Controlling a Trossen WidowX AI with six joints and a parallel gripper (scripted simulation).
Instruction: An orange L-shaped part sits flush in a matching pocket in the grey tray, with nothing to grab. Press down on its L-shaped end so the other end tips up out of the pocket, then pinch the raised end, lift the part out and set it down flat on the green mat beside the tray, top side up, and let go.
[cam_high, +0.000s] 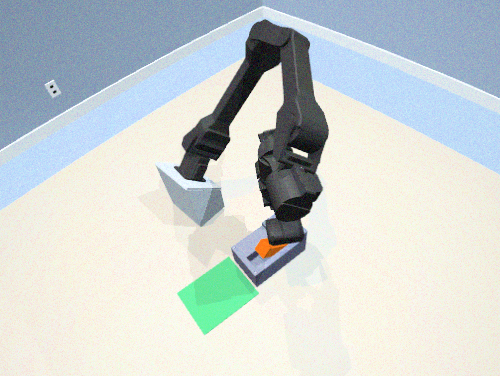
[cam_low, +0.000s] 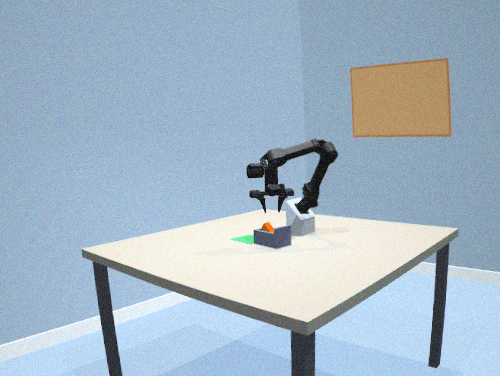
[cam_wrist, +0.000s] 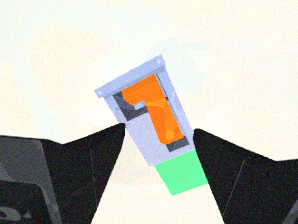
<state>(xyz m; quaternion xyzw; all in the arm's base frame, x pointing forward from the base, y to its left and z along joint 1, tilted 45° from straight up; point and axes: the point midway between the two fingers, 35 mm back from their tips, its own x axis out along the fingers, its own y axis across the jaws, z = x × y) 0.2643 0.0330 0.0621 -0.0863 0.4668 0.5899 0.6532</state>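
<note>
Right now the orange L-shaped part is 110 mm below my gripper tip and 10 mm behind it. From my gripper tip the other things lie so: green mat (170 mm to the right, 160 mm below, 10 mm behind).
</note>
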